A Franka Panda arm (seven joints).
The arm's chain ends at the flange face. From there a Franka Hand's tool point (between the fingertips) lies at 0.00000 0.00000 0.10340 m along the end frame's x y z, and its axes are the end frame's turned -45 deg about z.
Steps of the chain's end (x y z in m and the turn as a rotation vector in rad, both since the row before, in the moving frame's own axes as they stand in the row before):
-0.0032 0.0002 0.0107 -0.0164 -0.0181 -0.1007
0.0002 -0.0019 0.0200 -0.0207 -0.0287 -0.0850
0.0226 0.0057 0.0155 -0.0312 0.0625 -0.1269
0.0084 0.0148 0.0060 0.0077 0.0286 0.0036
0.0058 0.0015 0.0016 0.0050 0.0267 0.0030
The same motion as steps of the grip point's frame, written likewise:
-0.0049 -0.0021 0.0107 0.0012 -0.0244 -0.1007
-0.0021 -0.0016 0.0199 0.0057 -0.0349 -0.0850
0.0147 0.0267 0.0152 -0.0663 0.0221 -0.1269
-0.0019 0.0179 0.0060 -0.0148 0.0257 0.0036
0.0054 0.0068 0.0016 -0.0153 0.0224 0.0030

